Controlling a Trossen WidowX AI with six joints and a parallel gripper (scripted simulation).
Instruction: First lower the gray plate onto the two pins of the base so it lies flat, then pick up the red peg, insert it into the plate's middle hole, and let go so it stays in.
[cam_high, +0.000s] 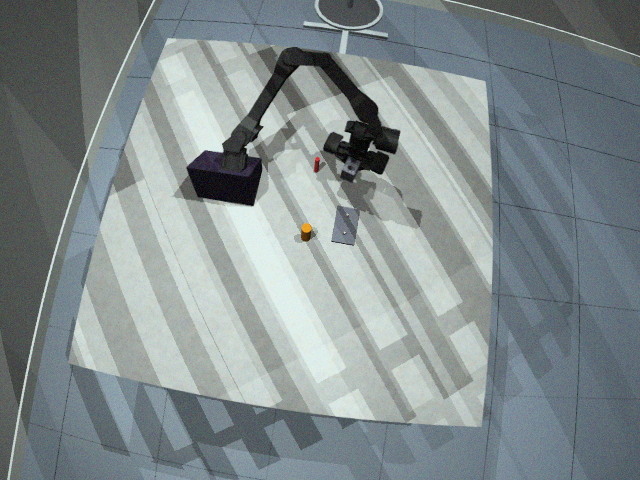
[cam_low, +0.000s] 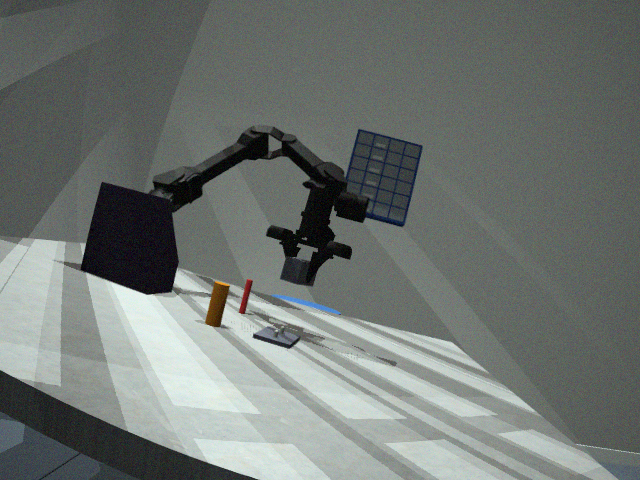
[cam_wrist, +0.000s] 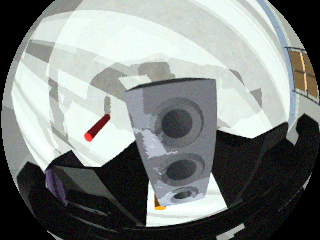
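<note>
The base lies 20 mm ahead of my gripper tip, 150 mm to the right of it and 100 mm below it. The rest, counted from my gripper tip: gray plate (30 mm above); then red peg (110 mm behind, 20 mm to the left, 70 mm below); then orange cylinder (90 mm behind, 220 mm to the right, 70 mm below).
</note>
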